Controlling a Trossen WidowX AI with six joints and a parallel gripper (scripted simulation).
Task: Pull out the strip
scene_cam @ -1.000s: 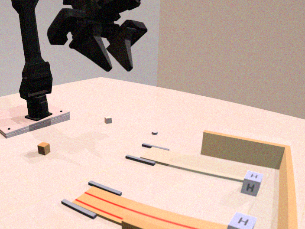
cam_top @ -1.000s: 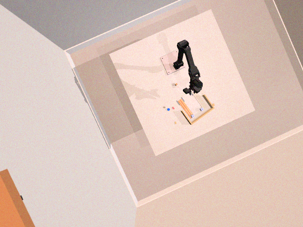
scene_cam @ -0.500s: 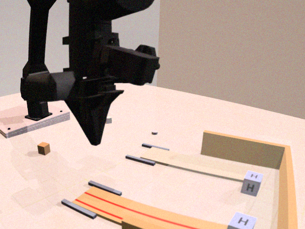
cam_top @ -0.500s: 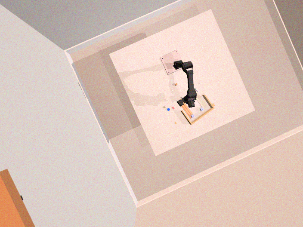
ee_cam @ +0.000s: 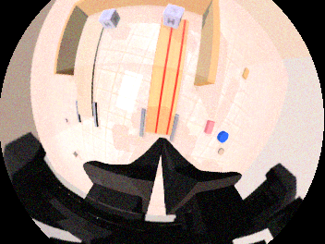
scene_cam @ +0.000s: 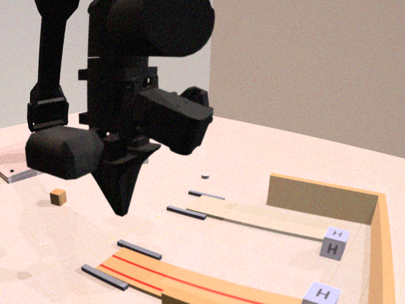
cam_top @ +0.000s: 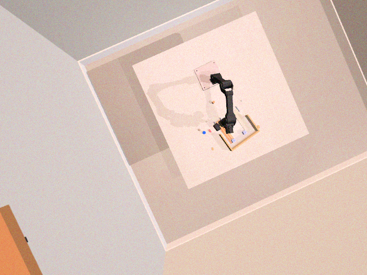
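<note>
The brown cube is 200 mm behind my gripper tip, 70 mm to the left of it and 60 mm below it. From my gripper tip the other things lie so: pink piece (110 mm to the right, 70 mm below, 10 mm ahead); then blue piece (170 mm to the right, 70 mm below, 10 mm behind).
</note>
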